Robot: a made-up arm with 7 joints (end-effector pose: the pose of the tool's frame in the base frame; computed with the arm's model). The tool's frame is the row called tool.
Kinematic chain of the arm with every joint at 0, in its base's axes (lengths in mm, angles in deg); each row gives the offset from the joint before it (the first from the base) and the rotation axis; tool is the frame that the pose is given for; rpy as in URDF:
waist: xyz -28 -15.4 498.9 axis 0.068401 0.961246 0.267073
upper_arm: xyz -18.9 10.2 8 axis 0.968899 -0.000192 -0.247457
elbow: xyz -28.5 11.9 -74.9 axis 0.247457 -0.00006 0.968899
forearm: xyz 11.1 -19.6 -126 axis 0.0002 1 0.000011
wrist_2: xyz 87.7 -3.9 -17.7 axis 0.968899 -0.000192 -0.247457
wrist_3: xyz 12.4 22.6 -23.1 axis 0.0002 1 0.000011
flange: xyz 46.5 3.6 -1 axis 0.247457 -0.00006 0.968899
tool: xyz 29.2 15.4 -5 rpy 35.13 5.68 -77.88
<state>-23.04 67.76 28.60 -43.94 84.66 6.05 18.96</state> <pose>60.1 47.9 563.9 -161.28 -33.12 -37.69</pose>
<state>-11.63 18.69 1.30 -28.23 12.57 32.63 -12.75</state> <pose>157.3 66.7 364.4 59.02 -8.47 -91.97</pose>
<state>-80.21 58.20 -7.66 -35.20 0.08 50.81 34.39</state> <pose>142.9 63.6 643.4 113.27 -37.16 -10.73</pose>
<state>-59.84 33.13 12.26 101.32 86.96 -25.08 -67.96</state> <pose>233.1 120.9 280.3 20.28 -54.89 165.51</pose>
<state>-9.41 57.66 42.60 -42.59 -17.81 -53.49 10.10</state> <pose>20.2 124.5 555.9 146.48 -97.86 -33.81</pose>
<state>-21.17 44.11 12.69 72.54 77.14 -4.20 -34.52</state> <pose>118.6 250.3 262.5 8.96 96.11 -127.57</pose>
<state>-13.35 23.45 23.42 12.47 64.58 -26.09 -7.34</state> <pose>161.0 121.1 352.5 106.53 31.97 -101.65</pose>
